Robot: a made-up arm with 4 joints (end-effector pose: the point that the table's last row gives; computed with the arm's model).
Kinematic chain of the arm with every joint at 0, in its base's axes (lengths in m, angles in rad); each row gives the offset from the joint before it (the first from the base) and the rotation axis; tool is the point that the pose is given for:
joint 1: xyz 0 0 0.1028 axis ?
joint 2: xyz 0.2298 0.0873 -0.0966 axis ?
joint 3: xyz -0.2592 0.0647 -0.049 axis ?
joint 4: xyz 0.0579 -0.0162 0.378 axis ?
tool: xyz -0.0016 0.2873 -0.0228
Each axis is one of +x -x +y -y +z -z.
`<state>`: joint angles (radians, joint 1 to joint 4).
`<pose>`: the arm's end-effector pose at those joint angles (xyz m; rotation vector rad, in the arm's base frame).
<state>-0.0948 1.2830 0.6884 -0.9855</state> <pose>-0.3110 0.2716 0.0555 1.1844 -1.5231 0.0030</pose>
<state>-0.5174 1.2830 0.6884 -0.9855</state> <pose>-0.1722 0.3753 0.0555 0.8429 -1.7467 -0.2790</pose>
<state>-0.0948 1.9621 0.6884 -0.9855</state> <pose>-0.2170 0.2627 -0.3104 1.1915 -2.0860 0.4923</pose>
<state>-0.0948 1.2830 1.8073 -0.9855</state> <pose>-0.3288 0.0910 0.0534 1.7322 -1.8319 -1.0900</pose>
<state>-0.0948 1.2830 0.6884 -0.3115</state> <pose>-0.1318 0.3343 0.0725 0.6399 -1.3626 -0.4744</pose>
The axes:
joint 1: +z
joint 2: -y
joint 3: -z
joint 4: -x

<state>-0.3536 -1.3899 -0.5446 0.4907</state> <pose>0.4501 0.2335 0.3604 0.1795 1.1582 0.4514</pose>
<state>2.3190 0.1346 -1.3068 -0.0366</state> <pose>0.0111 -0.4195 0.2520 -0.0772 0.1125 -2.6539</pose>
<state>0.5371 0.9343 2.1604 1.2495</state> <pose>-0.0012 0.0875 -0.1628 -0.0068 0.6508 -1.2723</pose>
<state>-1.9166 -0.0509 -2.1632 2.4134</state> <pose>0.2649 -0.2560 0.1652 -2.3527 -0.3046 0.0846</pose>
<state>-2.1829 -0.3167 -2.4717 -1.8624</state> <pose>0.1006 -0.2871 0.6661 2.0696 0.1199 0.4167</pose>
